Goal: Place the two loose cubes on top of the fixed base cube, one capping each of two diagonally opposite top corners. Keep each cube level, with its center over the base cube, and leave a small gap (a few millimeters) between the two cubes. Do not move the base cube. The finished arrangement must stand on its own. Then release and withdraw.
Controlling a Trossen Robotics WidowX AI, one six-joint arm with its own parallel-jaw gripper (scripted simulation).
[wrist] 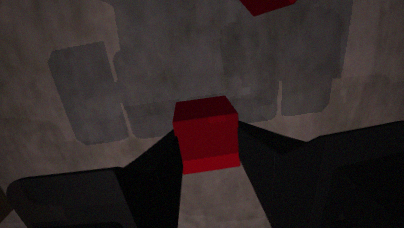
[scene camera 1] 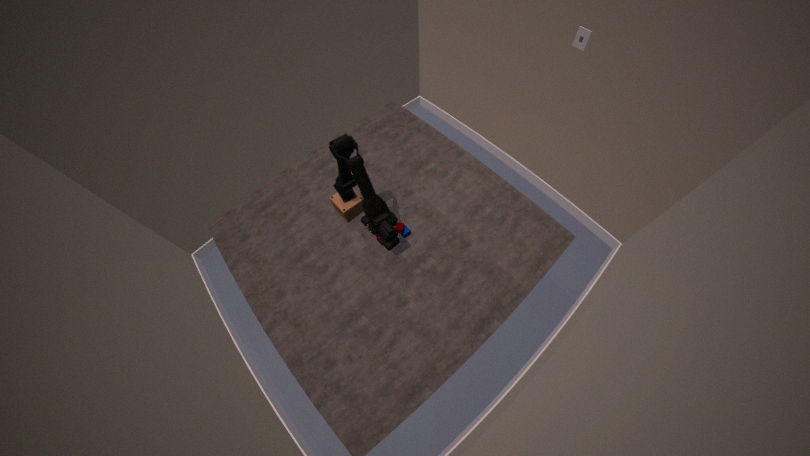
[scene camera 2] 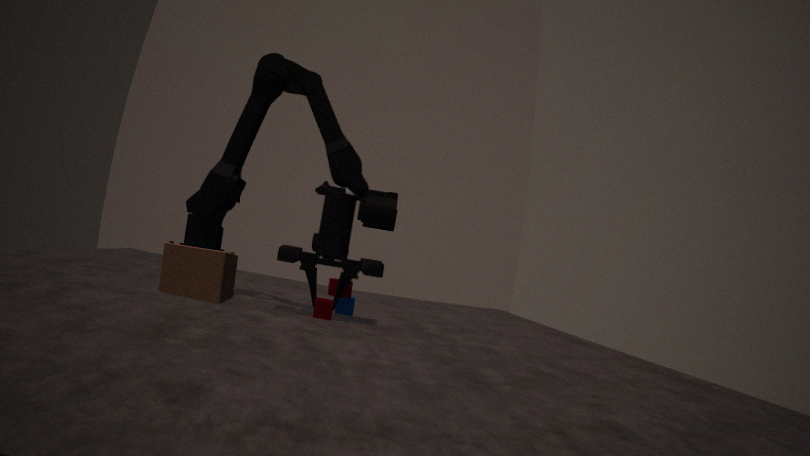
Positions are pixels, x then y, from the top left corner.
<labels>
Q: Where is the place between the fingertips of my gripper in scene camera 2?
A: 323,308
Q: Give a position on a red cube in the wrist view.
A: At 207,129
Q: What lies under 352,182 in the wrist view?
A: My gripper.
</labels>
